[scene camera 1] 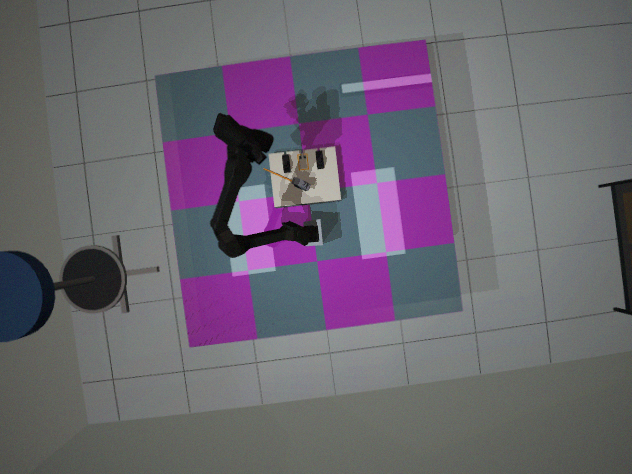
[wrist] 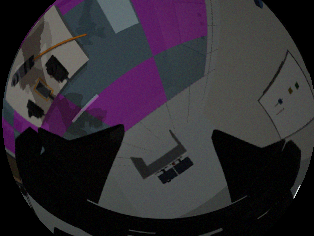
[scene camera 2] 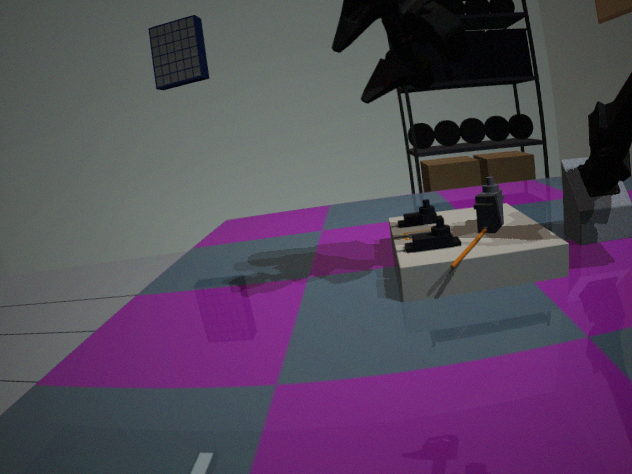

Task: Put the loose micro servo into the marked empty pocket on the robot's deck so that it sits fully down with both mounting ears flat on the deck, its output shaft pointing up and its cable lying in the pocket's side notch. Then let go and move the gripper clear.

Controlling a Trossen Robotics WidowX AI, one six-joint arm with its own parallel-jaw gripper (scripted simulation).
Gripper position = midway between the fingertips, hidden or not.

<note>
My gripper (scene camera 2: 350,77) is open, with nothing in its grasp. Also in view: a micro servo (scene camera 2: 488,204) and a beige deck (scene camera 2: 522,251).
My gripper shows as well in the wrist view (wrist: 170,132). The beige deck shows as well in scene camera 1 (scene camera 1: 325,188).
</note>
